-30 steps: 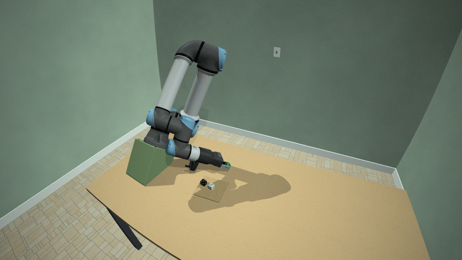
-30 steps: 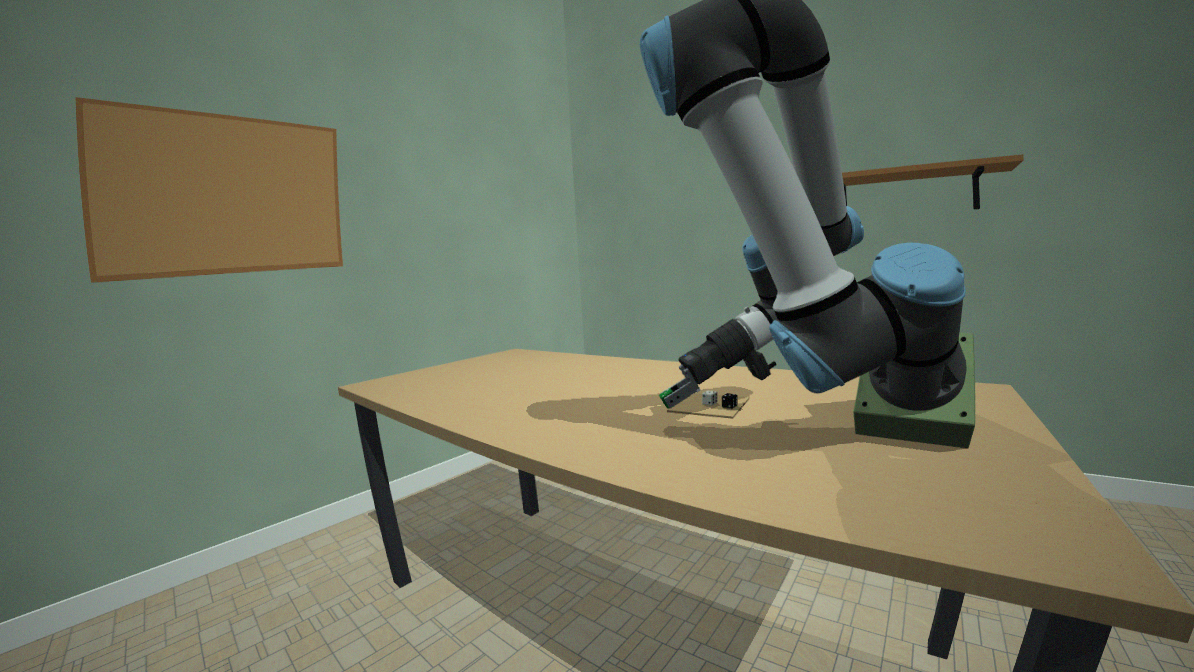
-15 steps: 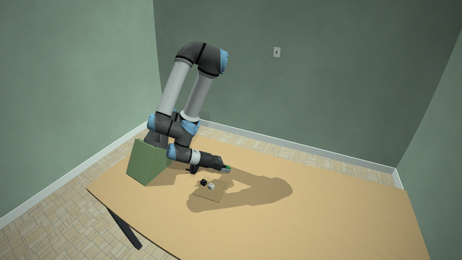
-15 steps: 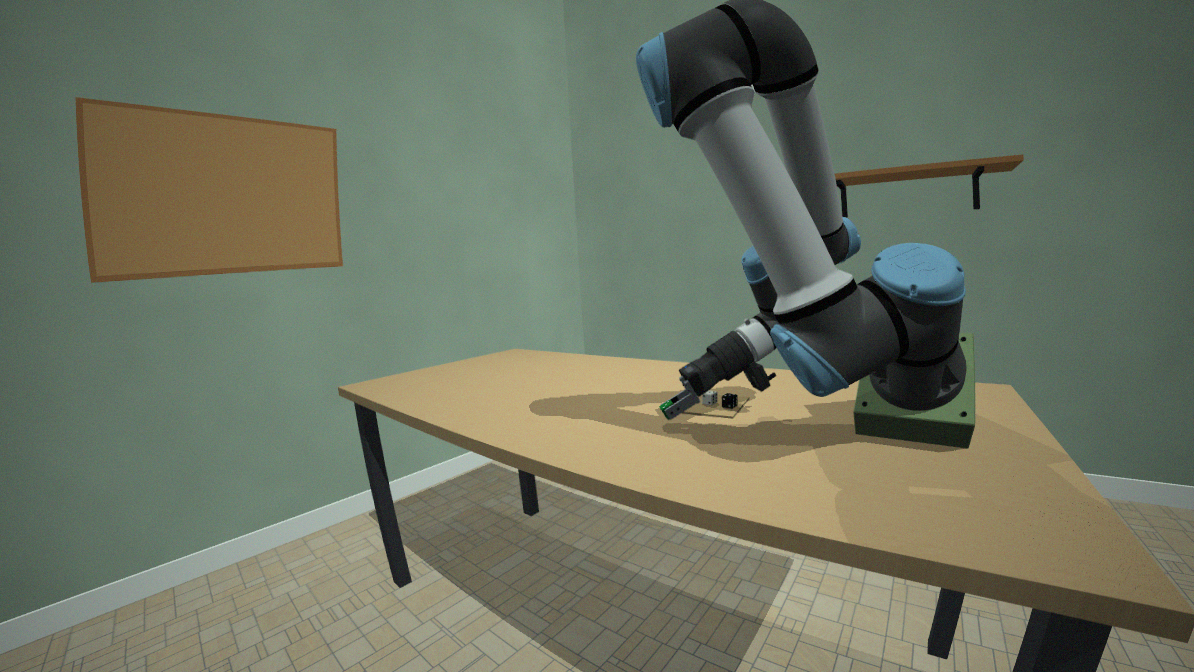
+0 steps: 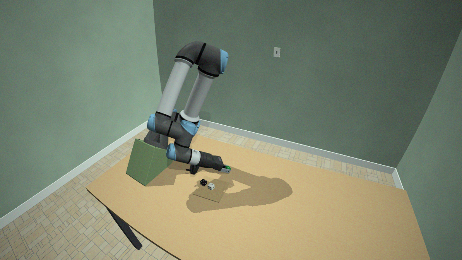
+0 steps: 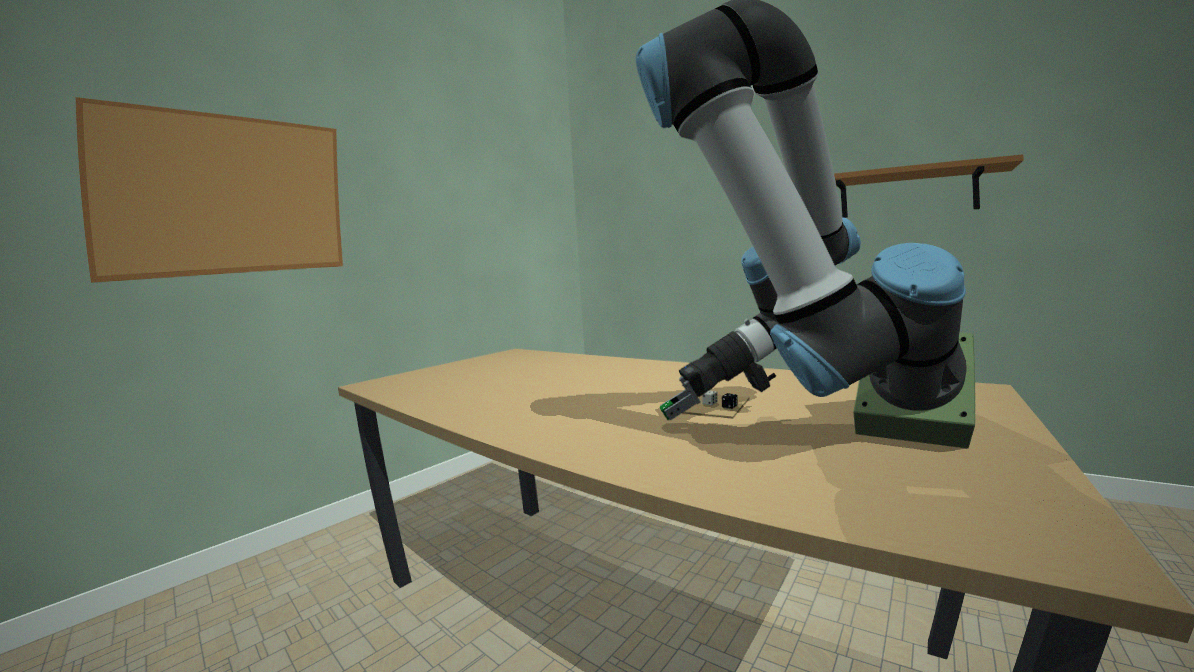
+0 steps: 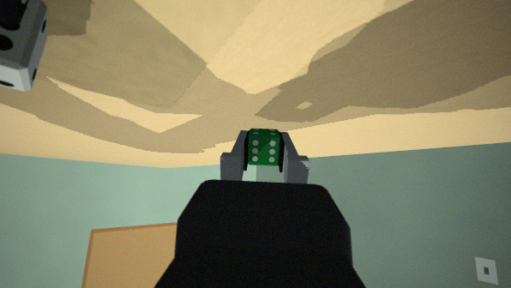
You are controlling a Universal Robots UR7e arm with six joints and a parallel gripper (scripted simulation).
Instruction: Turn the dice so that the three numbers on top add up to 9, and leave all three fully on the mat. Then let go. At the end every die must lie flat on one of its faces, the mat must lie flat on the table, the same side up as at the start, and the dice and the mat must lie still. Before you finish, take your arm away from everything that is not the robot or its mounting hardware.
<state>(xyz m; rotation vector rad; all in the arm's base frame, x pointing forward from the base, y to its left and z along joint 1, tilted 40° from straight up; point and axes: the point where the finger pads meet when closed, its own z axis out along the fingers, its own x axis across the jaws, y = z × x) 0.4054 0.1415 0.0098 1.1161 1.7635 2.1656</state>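
The green die is 10 mm to the left of my hand and 10 mm ahead of it. The rest, counted from my hand: white die 140 mm to the right, 20 mm below, 10 mm behind; then black die 130 mm to the right, 60 mm behind, 20 mm below; then tan mat 140 mm to the right, 30 mm below, 10 mm behind.
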